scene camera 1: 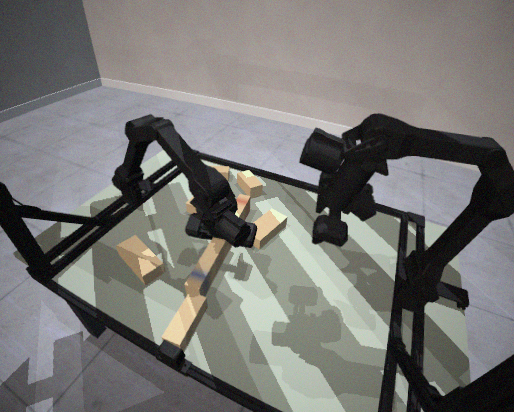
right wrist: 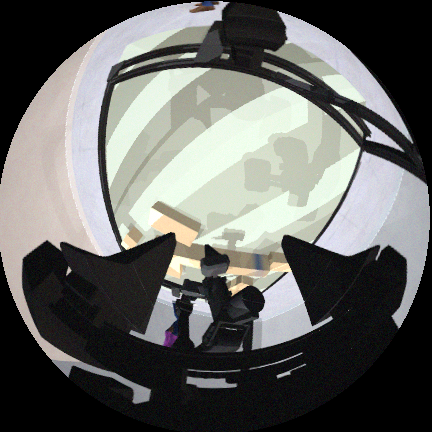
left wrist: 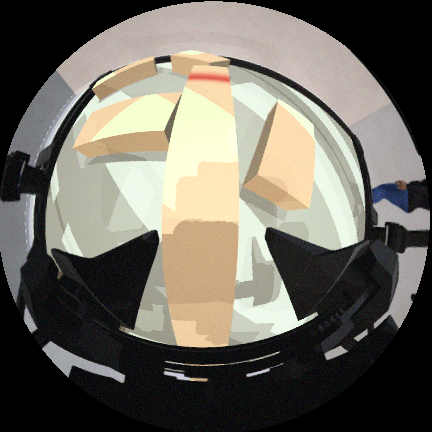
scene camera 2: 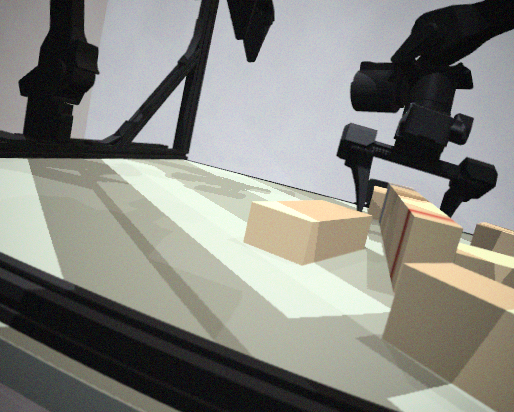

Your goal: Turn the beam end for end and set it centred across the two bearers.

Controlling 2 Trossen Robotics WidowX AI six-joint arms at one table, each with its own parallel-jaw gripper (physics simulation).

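Frame: origin at the left arm's base, x down, y ahead, z right, level; metres.
Where they show: left gripper, between the fingertips: (right wrist: 205, 253) (left wrist: 212, 234); right gripper, between the fingertips: (scene camera 1: 315, 227) (right wrist: 231, 239) (scene camera 2: 246, 51); left arm's base, origin of its link: (scene camera 1: 132, 197); right arm's base, origin of its link: (scene camera 1: 409, 300) (right wrist: 245, 56) (left wrist: 370, 235) (scene camera 2: 44, 140).
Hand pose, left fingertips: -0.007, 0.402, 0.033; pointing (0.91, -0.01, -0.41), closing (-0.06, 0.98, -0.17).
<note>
Each offset is from my left fingertips to the top centre of the thing, as dx, dy, dz.
The long wooden beam @(-0.037, -0.009, +0.009) (scene camera 1: 212, 257) (scene camera 2: 430, 245) (left wrist: 200, 200) (right wrist: 242, 259) has a red band at its far end and a blue band at its near end in scene camera 1. My left gripper (scene camera 1: 221, 239) (scene camera 2: 404, 212) (left wrist: 212, 234) is open, its fingers on either side of the beam's middle stretch, with nothing gripped. Similar wooden blocks lie around; I cannot tell which two are the bearers. One block @(-0.018, +0.038, +0.259) (scene camera 1: 185, 320) lies in line with the blue end, another block @(-0.021, -0.073, -0.294) (scene camera 1: 249, 182) (scene camera 2: 450, 325) (left wrist: 197, 61) beyond the red end. My right gripper (scene camera 1: 345, 218) (right wrist: 231, 239) is open and raised, away from the beam.
A block @(-0.012, +0.074, -0.110) (scene camera 1: 270, 227) (scene camera 2: 305, 232) (left wrist: 282, 160) (right wrist: 177, 225) lies close beside the beam. Another block @(-0.012, -0.129, -0.109) (left wrist: 127, 125) lies on its other side. A further block @(-0.012, -0.184, +0.165) (scene camera 1: 140, 260) lies left in scene camera 1. A black frame rail (scene camera 1: 400, 300) (scene camera 2: 75, 300) borders the table.
</note>
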